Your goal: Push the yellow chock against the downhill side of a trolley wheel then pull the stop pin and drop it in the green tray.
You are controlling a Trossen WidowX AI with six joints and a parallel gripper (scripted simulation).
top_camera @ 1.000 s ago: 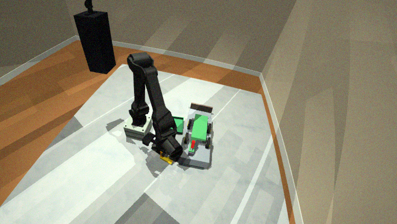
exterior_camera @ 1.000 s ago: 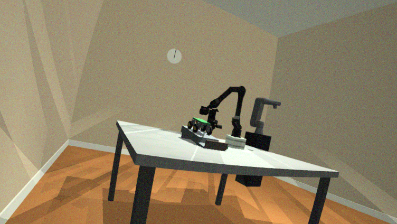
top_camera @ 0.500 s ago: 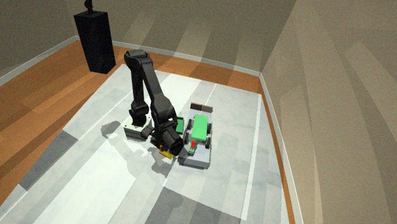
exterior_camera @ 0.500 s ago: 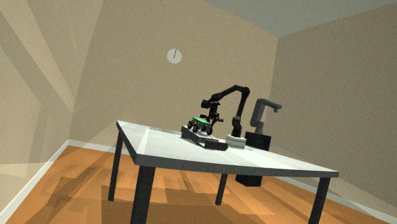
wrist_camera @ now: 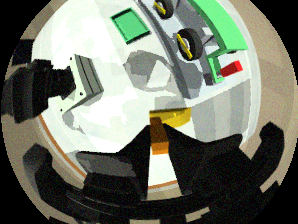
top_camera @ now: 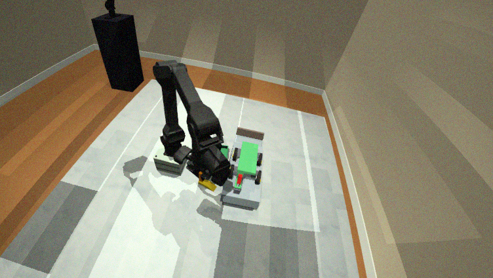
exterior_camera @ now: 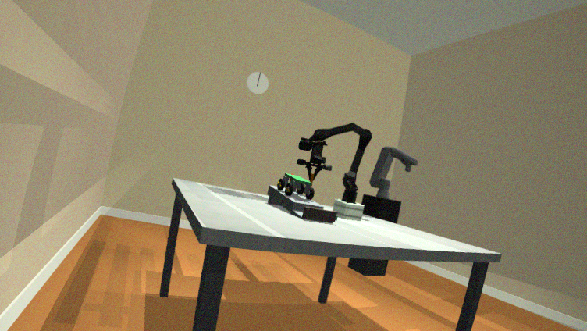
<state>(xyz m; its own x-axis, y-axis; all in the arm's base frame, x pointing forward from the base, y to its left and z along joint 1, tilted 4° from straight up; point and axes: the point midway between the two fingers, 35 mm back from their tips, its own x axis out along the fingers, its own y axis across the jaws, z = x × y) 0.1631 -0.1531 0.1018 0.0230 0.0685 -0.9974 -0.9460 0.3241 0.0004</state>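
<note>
Now: the green-topped trolley 160 mm ahead of my gripper tip, 140 mm to the left of it and 40 mm below it. Also, from my gripper tip: yellow chock 20 mm ahead, 10 mm to the right, 10 mm below; then dark brown block 410 mm to the left, 160 mm ahead, 130 mm below; then red-headed stop pin 130 mm ahead, 30 mm to the left, 30 mm below.
</note>
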